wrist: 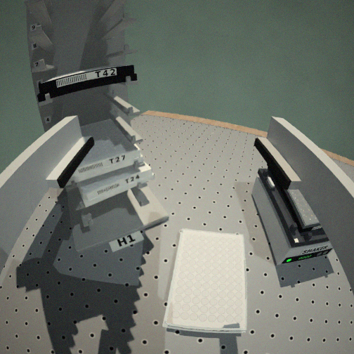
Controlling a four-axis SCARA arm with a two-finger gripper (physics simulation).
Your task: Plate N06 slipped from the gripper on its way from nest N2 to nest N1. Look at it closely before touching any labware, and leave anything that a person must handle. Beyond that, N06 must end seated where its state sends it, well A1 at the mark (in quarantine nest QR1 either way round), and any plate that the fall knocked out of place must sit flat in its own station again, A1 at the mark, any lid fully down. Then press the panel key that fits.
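Observation:
A pale, rectangular plate with faint round wells lies wells up on the perforated deck, between the hotel H1 and the shaker. It looks flat, and a clear rim shows along its near edge. No plate name is readable on it from here, so I cannot confirm that it is N06. My gripper is open and empty, its two black-padded fingers wide apart at left and right, with the plate lower in the view than the fingertips. Nests N1, N2 and QR1 and the panel keys do not show.
Hotel H1 stands at left, holding black-fronted plate T42 high up and pale plates T27 and T24 lower. The shaker stands at right with a green light and a grey block on top. The deck's edge curves behind.

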